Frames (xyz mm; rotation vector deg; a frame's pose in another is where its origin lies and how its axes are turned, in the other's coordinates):
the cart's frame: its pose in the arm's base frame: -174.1 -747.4 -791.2 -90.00 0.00 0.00
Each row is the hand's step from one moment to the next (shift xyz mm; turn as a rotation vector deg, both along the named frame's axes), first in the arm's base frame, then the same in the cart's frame.
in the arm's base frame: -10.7 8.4 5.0 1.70 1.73 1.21
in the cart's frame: -10.7 -5.0 8.4 1.70 -1.21 1.73
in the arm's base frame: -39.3 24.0 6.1 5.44 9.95 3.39
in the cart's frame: -39.3 -6.1 24.0 5.44 -3.39 9.95
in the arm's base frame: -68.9 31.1 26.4 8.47 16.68 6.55
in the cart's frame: -68.9 -26.4 31.1 8.47 -6.55 16.68
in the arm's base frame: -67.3 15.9 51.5 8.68 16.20 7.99
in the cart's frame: -67.3 -51.5 15.9 8.68 -7.99 16.20
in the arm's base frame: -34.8 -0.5 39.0 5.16 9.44 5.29
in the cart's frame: -34.8 -39.0 -0.5 5.16 -5.29 9.44
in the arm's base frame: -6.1 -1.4 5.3 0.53 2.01 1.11
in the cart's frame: -6.1 -5.3 -1.4 0.53 -1.11 2.01
